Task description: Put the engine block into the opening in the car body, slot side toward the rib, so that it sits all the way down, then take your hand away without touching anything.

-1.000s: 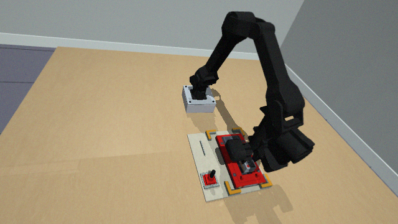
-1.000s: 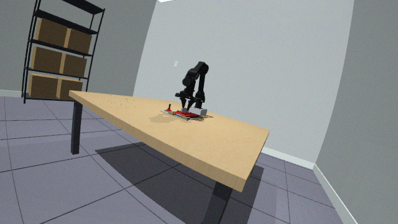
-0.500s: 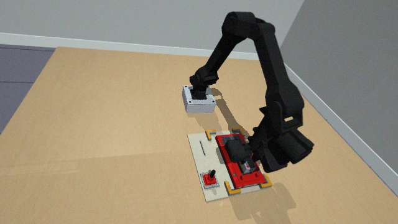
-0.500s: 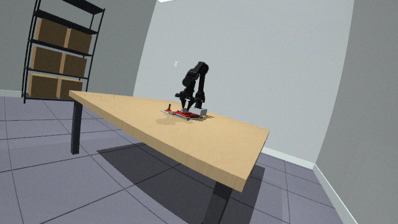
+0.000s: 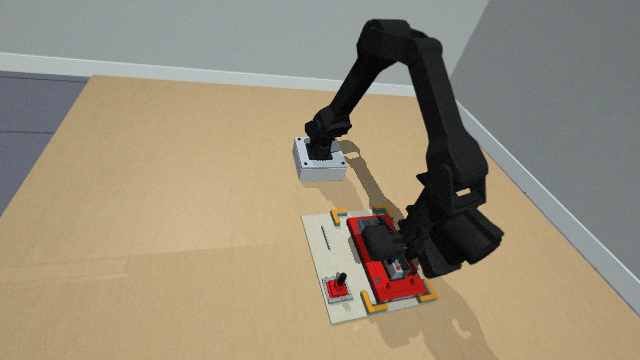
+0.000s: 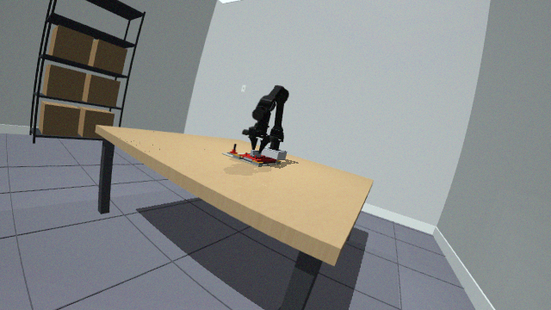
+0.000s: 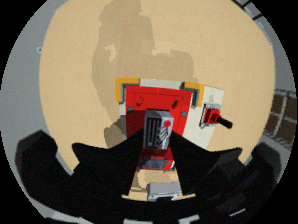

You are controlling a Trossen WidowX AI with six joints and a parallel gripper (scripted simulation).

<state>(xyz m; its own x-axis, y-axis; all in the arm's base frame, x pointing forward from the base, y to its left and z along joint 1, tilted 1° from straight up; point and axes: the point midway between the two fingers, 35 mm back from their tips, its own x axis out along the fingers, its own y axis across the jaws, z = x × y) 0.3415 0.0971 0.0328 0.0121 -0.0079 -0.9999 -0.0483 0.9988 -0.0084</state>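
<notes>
Now: gripper tip 4 cm past the pale base plate, 3 cm to the left of it and 4 cm above it. Round my gripper tip: grey engine block 1 cm below.
</notes>
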